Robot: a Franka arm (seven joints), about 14 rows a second.
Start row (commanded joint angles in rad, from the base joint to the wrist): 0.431 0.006 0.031 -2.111 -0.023 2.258 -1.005
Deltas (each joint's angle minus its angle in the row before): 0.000 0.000 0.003 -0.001 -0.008 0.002 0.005; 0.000 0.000 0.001 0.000 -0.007 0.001 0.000; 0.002 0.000 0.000 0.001 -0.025 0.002 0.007; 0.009 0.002 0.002 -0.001 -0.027 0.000 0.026; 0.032 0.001 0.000 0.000 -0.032 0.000 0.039; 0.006 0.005 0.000 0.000 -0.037 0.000 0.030; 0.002 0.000 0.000 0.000 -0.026 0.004 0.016; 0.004 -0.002 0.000 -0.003 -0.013 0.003 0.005; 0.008 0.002 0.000 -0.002 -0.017 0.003 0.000; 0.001 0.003 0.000 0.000 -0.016 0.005 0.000; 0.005 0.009 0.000 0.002 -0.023 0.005 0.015; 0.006 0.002 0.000 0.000 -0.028 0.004 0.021; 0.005 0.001 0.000 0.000 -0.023 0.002 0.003; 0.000 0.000 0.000 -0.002 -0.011 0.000 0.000; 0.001 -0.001 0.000 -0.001 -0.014 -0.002 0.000; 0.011 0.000 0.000 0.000 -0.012 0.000 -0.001; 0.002 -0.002 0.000 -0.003 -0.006 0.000 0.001; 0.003 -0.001 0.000 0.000 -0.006 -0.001 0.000; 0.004 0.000 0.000 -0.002 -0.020 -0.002 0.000
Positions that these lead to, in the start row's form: 0.431 0.006 0.034 -2.112 -0.031 2.260 -1.000; 0.431 0.006 0.035 -2.112 -0.038 2.261 -1.000; 0.433 0.006 0.035 -2.111 -0.063 2.263 -0.993; 0.442 0.008 0.037 -2.112 -0.090 2.263 -0.967; 0.474 0.009 0.037 -2.112 -0.122 2.263 -0.928; 0.480 0.014 0.037 -2.112 -0.159 2.263 -0.898; 0.482 0.014 0.037 -2.112 -0.185 2.267 -0.882; 0.486 0.012 0.037 -2.115 -0.198 2.270 -0.877; 0.494 0.014 0.037 -2.117 -0.215 2.273 -0.877; 0.495 0.017 0.037 -2.117 -0.231 2.278 -0.877; 0.500 0.026 0.037 -2.115 -0.254 2.283 -0.862; 0.506 0.028 0.037 -2.115 -0.282 2.287 -0.841; 0.511 0.029 0.037 -2.115 -0.305 2.289 -0.838; 0.511 0.029 0.037 -2.117 -0.316 2.289 -0.838; 0.512 0.028 0.037 -2.118 -0.330 2.287 -0.838; 0.523 0.028 0.037 -2.118 -0.342 2.287 -0.839; 0.525 0.026 0.037 -2.121 -0.348 2.287 -0.838; 0.528 0.025 0.037 -2.121 -0.354 2.286 -0.838; 0.532 0.025 0.037 -2.123 -0.374 2.284 -0.838
